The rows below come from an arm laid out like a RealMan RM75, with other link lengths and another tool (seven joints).
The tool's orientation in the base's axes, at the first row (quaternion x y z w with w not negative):
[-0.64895, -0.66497, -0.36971, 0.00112]
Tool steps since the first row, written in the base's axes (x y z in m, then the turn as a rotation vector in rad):
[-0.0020, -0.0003, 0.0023, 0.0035, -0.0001, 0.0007]
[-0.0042, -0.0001, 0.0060, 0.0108, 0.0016, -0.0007]
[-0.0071, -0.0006, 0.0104, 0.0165, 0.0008, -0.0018]
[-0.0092, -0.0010, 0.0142, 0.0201, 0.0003, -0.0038]
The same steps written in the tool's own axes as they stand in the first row. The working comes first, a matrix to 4 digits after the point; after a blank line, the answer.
The tool's axes in the first row as the columns of a matrix, in the base's axes (used below as rounded here):
[-0.1577, 0.8639, 0.4784]
[0.8622, -0.1156, 0.4931]
[0.4813, 0.4902, -0.7266]

[0.0012, -0.0006, -0.0028, -0.0003, 0.0034, 0.0011]
[0.0035, -0.0007, -0.0064, -0.0007, 0.0088, 0.0065]
[0.0056, -0.0010, -0.0112, -0.0028, 0.0133, 0.0096]
[0.0074, -0.0009, -0.0152, -0.0047, 0.0155, 0.0125]

